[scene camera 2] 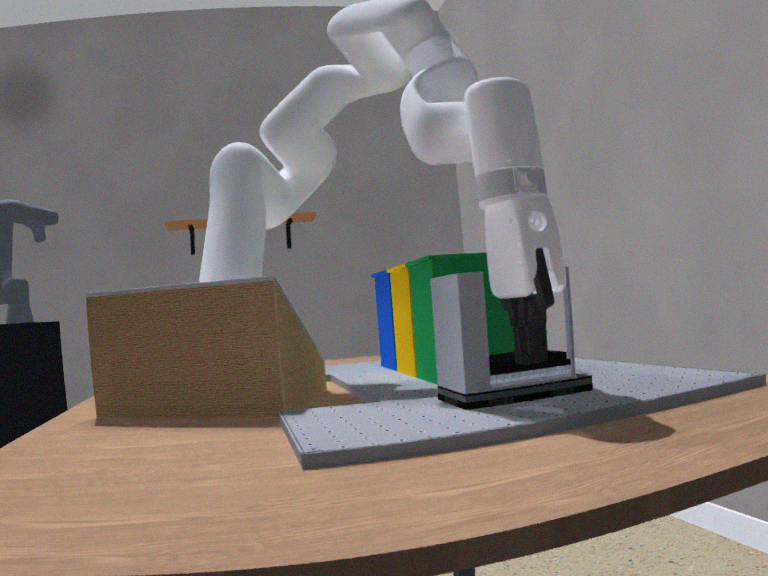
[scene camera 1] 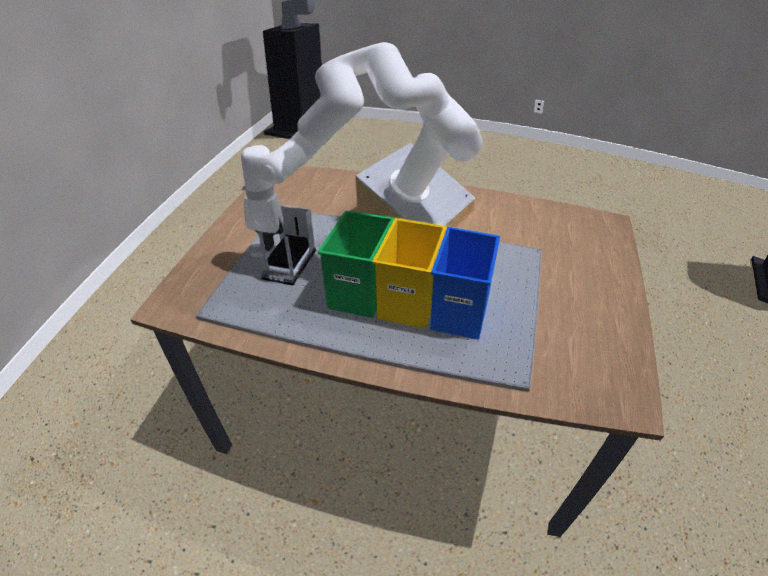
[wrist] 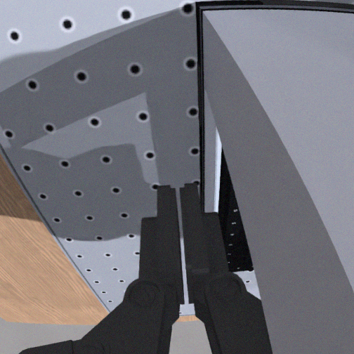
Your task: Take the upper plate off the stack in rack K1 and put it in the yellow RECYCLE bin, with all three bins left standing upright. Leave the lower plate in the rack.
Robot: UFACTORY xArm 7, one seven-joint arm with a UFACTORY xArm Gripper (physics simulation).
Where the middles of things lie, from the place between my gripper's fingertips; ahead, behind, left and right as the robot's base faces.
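Scene:
My gripper 6 cm to the right of the black plate (scene camera 2: 504,363), 2 cm past it. Counted from my hand: pale plate (scene camera 2: 560,371), 2 cm below, 6 cm to the left, 2 cm behind; green bin (scene camera 1: 349,276), 5 cm above, 30 cm to the left, 1 cm behind; yellow recycle bin (scene camera 1: 403,264), 5 cm above, 42 cm to the left, 3 cm behind.

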